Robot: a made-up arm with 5 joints.
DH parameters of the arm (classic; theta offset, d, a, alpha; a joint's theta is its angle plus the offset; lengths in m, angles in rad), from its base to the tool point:
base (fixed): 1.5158 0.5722 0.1 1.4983
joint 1: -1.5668 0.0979 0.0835 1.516
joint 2: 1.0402 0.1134 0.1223 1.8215
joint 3: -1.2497 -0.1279 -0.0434 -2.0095
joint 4: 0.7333 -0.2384 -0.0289 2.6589
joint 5: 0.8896 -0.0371 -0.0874 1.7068
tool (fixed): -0.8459 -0.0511 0 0
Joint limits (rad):
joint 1: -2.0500..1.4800
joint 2: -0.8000..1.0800
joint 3: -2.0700..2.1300
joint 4: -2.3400..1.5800
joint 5: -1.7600..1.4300
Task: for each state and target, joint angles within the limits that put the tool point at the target. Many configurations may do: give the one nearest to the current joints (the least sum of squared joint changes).
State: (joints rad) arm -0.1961 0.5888 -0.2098 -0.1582 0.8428
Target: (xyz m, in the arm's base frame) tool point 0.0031 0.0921 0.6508
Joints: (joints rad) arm -0.2208 0.1625 0.5359 -0.3023 1.0729
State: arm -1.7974 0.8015 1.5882 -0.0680 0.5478
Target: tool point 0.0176 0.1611 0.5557
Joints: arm -1.4290 0.3038 0.8148 -0.4577 0.6479
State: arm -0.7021 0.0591 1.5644 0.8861 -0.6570
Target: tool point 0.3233 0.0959 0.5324
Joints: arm -0.0997 0.5754 1.5445 1.5800 -0.8175
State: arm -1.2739 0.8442 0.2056 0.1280 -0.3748
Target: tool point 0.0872 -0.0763 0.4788
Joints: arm -0.4857 1.0692 0.2996 0.3894 -0.3712
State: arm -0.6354 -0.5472 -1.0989 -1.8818 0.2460
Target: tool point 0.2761 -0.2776 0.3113
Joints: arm 0.1242 -0.5911 -1.8410 -1.5662 0.0136
